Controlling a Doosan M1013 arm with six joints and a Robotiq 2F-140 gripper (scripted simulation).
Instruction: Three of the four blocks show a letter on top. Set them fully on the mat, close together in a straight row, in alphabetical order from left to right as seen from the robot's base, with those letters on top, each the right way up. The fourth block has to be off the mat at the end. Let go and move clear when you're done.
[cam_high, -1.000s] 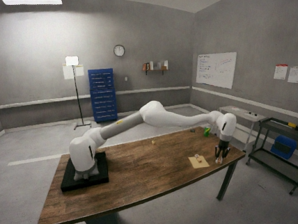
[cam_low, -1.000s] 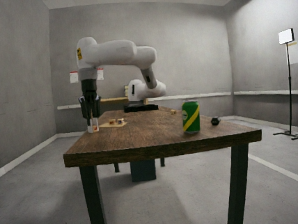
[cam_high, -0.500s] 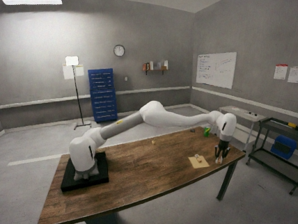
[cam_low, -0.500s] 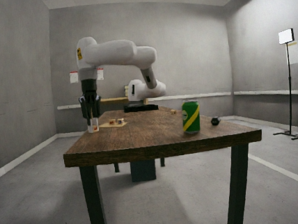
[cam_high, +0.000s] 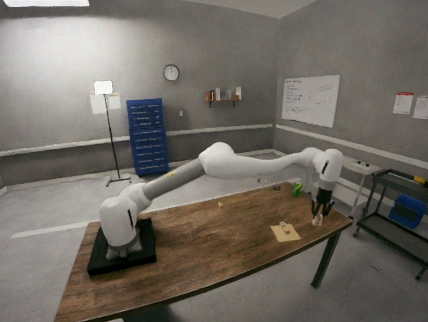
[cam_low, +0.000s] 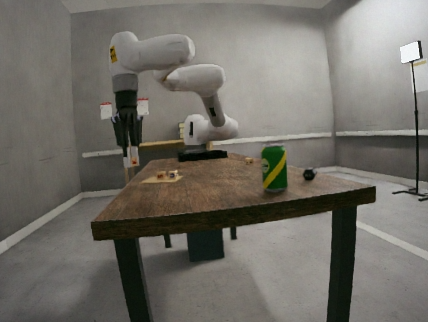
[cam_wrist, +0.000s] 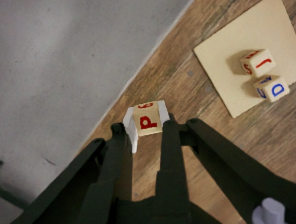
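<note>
My gripper is now 150 mm past the tan mat, 100 mm to the right of it and 110 mm above it. Also, from my hand: green can (270 mm ahead, 390 mm to the left, 50 mm below); then dark object (180 mm ahead, 550 mm to the left, 90 mm below).
</note>
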